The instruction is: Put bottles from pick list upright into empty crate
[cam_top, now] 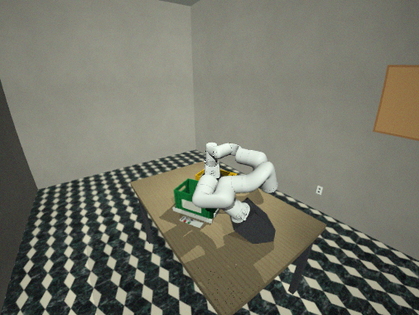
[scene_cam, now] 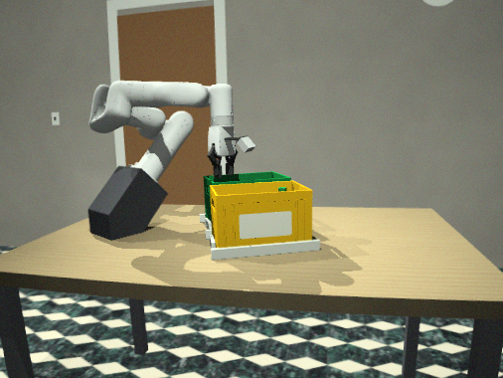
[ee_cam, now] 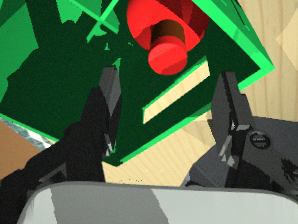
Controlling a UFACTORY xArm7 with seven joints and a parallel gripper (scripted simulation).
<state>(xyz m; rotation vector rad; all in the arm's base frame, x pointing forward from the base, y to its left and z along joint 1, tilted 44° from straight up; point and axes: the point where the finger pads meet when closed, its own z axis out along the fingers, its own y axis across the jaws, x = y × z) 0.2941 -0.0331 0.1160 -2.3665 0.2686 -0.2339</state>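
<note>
Now: hand 190 mm to the left of the green-capped bottle, 130 mm short of it and 120 mm above it. Round my hand: red bottle (120 mm below); then green crate (120 mm below, 90 mm to the left, 30 mm ahead); then yellow crate (180 mm ahead, 120 mm below, 100 mm to the right).
</note>
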